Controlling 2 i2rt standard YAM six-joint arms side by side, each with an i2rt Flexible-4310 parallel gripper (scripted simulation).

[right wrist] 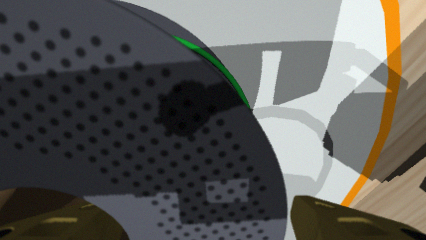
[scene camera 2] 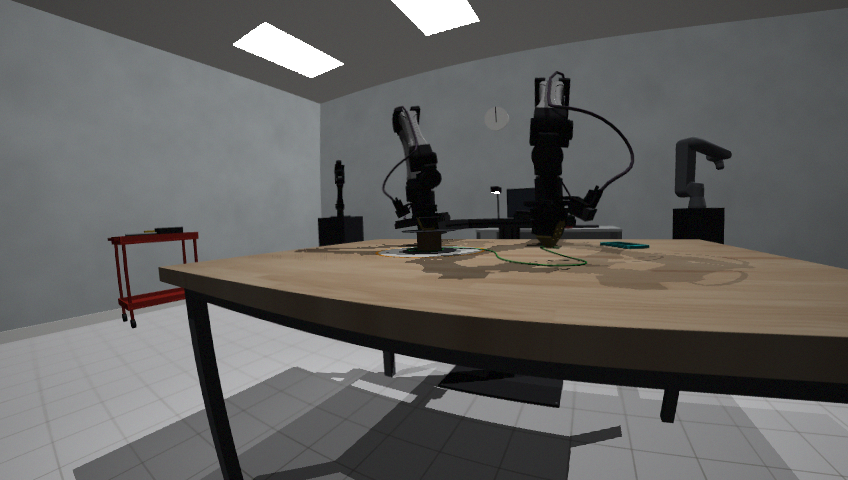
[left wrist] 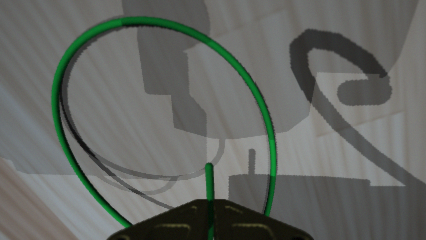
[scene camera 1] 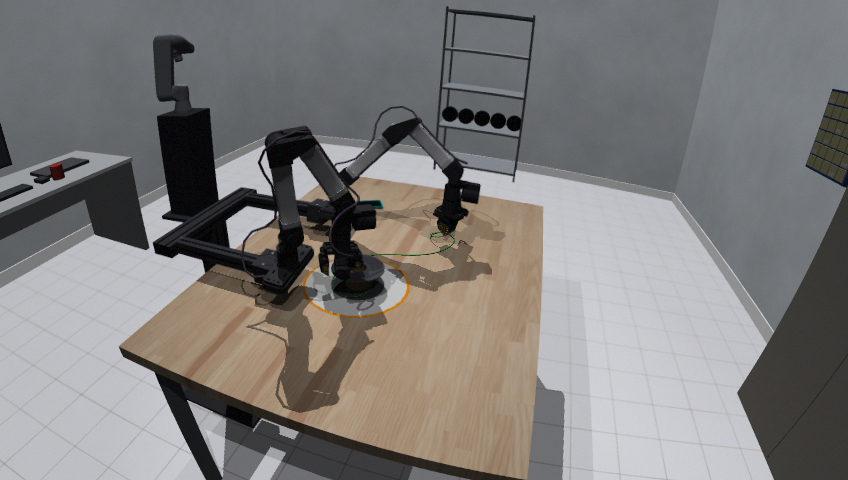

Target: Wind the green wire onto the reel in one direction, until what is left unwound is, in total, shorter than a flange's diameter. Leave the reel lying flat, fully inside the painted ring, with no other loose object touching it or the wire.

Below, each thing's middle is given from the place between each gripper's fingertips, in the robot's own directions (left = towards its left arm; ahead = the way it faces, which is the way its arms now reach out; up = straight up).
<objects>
I see the dark reel (scene camera 1: 372, 268) 50 mm ahead of my right hand, 30 mm to the left of it and 20 mm below it.
The dark reel is 36 cm to the right of my left hand (scene camera 2: 549, 248), 23 cm behind it and 1 cm below it.
</objects>
